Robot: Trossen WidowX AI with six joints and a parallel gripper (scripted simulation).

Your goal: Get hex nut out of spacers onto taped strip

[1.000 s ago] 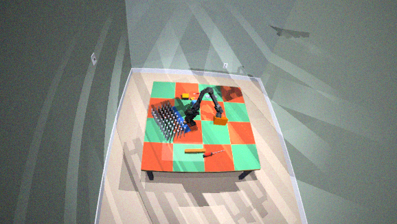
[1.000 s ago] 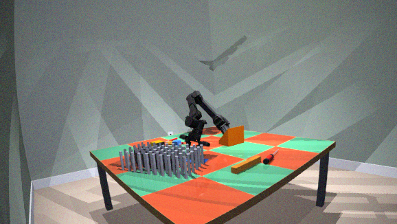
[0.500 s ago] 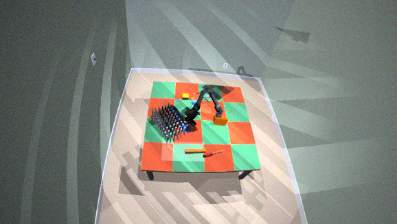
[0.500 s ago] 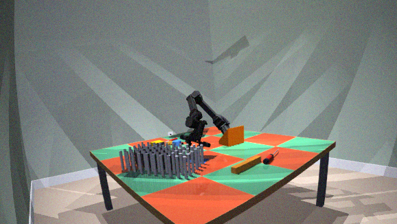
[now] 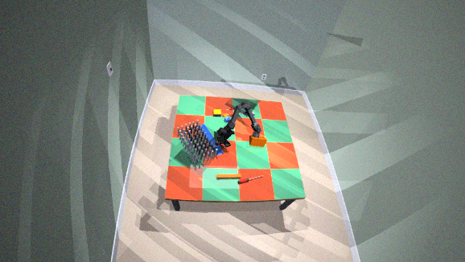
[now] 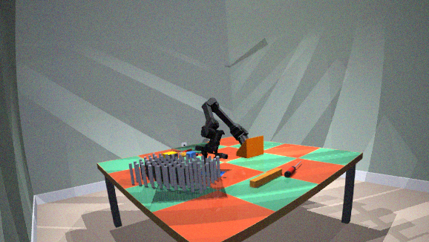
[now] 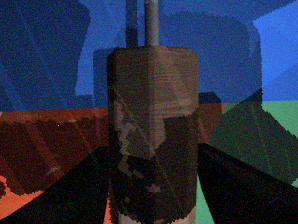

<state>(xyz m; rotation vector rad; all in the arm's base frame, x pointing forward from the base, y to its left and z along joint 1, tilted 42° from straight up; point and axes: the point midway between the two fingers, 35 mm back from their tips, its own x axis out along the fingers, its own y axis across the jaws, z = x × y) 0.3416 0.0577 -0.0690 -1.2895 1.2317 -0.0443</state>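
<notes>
The blue taped strip lies 100 mm ahead of my gripper tip, 30 mm to the right of it and 20 mm below it. Round my gripper tip: blue block 50 mm behind, 310 mm to the right; then orange level 120 mm behind, 360 mm to the left; then yellow block 80 mm ahead, 380 mm to the right.
</notes>
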